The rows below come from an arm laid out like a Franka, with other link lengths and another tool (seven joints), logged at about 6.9 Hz.
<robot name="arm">
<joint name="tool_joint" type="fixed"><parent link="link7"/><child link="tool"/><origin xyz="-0.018 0.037 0.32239" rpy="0 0.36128 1.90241"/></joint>
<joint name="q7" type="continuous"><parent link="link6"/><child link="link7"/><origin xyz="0 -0.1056 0" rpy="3.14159 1.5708 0"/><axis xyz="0 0 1"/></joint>
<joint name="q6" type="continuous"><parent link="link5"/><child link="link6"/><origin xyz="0 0 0" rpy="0 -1.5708 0"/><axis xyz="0 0 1"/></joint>
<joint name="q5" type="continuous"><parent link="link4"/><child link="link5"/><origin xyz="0.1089 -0.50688 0" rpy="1.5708 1.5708 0"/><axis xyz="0 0 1"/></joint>
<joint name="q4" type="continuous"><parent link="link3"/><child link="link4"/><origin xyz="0 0.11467 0" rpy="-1.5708 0 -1.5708"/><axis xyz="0 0 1"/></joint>
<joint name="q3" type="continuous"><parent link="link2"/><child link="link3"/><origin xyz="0 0.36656 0" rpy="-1.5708 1.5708 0"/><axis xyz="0 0 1"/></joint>
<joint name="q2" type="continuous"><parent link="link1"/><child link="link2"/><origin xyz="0 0 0" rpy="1.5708 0 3.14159"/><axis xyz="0 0 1"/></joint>
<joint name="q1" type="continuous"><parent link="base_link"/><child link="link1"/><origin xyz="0 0 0.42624"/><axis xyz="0 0 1"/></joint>
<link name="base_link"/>
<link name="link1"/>
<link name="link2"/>
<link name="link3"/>
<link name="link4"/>
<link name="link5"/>
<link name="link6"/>
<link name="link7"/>
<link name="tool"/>
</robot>
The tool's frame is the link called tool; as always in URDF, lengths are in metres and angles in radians. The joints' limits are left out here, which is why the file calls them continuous.
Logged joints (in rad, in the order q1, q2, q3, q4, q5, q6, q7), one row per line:
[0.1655 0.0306 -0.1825 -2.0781 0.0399 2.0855 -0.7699]
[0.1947 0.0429 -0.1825 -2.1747 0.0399 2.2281 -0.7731]
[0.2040 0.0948 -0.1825 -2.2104 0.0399 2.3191 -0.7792]
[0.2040 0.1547 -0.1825 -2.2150 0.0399 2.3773 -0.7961]
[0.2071 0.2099 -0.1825 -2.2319 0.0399 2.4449 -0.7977]
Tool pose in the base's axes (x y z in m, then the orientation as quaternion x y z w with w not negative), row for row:
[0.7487 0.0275 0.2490 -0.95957 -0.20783 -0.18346 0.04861]
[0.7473 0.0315 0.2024 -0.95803 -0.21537 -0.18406 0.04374]
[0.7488 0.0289 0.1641 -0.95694 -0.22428 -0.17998 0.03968]
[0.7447 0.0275 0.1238 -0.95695 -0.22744 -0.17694 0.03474]
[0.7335 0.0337 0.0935 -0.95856 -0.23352 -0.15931 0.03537]
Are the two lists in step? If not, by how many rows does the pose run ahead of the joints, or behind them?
The pose runs 1 row ahead of the joints: the pose in row i belongs to the joints in row i + 1.
